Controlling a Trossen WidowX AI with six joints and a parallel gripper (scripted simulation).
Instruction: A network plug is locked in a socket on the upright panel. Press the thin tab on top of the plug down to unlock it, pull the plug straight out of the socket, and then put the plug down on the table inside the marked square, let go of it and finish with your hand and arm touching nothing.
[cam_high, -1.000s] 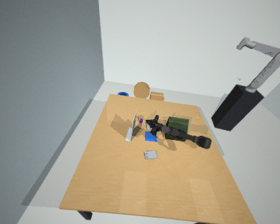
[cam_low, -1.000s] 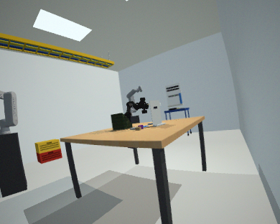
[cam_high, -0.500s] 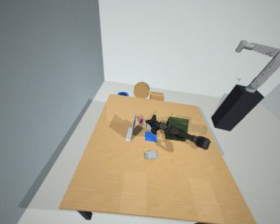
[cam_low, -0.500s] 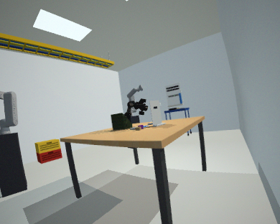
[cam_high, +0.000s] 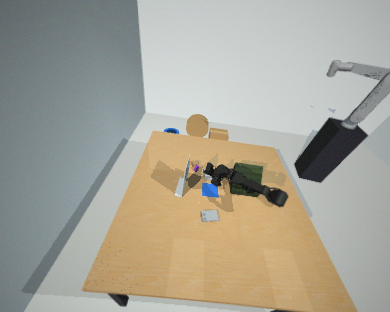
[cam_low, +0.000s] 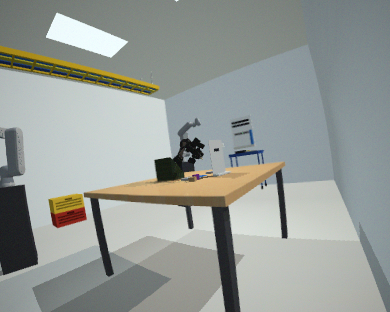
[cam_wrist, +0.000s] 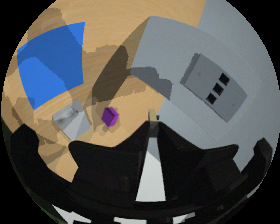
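The marked blue square is 150 mm below my gripper tip, 80 mm behind it and 20 mm to the left of it. The rest, counted from my gripper tip: upright grey panel 120 mm ahead, 60 mm to the left, 30 mm below.
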